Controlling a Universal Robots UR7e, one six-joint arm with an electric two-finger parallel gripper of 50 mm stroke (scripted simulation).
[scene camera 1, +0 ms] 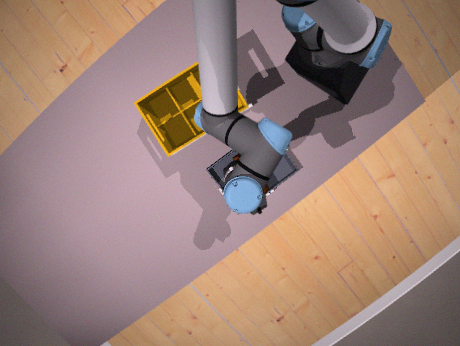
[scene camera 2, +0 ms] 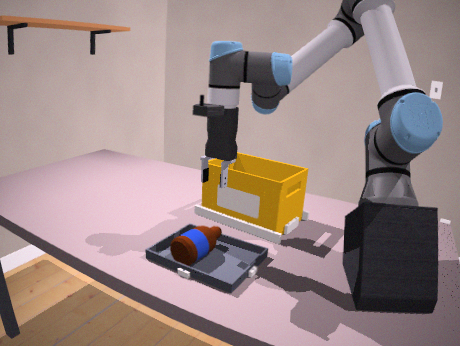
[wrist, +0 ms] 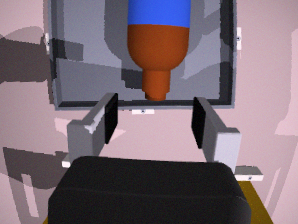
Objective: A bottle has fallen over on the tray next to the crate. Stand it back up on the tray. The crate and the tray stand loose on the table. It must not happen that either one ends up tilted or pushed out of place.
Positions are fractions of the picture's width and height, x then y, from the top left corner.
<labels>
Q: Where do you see a dark grey tray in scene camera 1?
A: At 0.62, 0.49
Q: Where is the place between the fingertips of my gripper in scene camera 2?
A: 0.46, 0.53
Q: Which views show the dark grey tray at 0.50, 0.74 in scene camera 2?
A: Scene camera 1, scene camera 2 and the wrist view: all of them.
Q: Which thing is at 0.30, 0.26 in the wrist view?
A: A dark grey tray.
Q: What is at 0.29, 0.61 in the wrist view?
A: My gripper.
</labels>
